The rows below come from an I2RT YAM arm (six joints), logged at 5 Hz.
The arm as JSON. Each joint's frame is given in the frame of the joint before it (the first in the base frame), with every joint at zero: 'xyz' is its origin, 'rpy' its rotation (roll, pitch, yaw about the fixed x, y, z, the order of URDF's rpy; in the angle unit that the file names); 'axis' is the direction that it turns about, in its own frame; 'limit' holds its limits. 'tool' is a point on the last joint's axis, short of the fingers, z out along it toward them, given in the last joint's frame.
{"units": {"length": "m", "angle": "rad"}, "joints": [
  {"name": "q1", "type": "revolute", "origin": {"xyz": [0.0, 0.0, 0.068], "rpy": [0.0, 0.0, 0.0]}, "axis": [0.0, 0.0, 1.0], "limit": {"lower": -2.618, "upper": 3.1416}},
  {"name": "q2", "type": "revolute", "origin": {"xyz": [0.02, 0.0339, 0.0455], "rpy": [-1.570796, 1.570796, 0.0]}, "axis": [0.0, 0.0, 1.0], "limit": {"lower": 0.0, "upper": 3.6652}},
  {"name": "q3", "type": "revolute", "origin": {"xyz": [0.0, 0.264, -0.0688], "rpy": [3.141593, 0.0, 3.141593]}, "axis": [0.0, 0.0, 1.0], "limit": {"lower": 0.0, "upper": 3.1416}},
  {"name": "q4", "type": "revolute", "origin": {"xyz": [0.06, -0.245, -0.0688], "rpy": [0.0, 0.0, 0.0]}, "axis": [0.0, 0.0, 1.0], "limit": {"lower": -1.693, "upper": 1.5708}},
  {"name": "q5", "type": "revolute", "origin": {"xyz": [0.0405, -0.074, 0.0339], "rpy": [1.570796, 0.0, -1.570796]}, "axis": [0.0, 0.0, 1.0], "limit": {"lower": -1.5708, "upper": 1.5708}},
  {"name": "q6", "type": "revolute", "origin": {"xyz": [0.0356, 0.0, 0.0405], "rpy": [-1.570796, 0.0, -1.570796]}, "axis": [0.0, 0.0, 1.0], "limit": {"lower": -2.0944, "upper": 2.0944}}
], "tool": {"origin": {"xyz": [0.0, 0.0, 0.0], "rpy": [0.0, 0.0, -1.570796]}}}
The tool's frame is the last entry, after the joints.
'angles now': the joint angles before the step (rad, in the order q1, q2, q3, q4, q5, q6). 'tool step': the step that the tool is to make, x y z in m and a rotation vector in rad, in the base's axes. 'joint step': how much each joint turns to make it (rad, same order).
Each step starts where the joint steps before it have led.
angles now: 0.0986 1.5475 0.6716 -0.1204 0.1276 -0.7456
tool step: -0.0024 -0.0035 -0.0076 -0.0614 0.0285 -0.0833
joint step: 0.0001 0.0220 -0.0068 -0.0127 0.0935 0.0409
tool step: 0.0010 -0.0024 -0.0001 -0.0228 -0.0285 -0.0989
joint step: 0.0000 0.0048 -0.0006 0.0125 0.0725 0.0744
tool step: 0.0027 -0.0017 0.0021 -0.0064 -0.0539 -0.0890
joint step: -0.0001 0.0009 0.0002 0.0306 0.0568 0.0731
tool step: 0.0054 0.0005 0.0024 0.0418 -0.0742 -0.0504
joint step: -0.0001 0.0047 -0.0002 0.0606 -0.0001 0.0648
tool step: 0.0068 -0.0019 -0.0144 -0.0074 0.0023 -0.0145
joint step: -0.0077 0.0707 0.0003 0.0669 0.0098 0.0014
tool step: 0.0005 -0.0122 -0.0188 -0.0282 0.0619 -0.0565
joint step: -0.0389 0.0727 -0.0003 0.0087 0.0295 0.0016
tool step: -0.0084 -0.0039 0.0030 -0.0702 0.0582 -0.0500
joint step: -0.0029 -0.0254 0.0003 -0.0906 0.0817 0.0078
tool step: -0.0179 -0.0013 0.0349 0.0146 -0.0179 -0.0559
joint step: 0.0001 -0.1720 0.0020 -0.1844 0.0141 0.0630
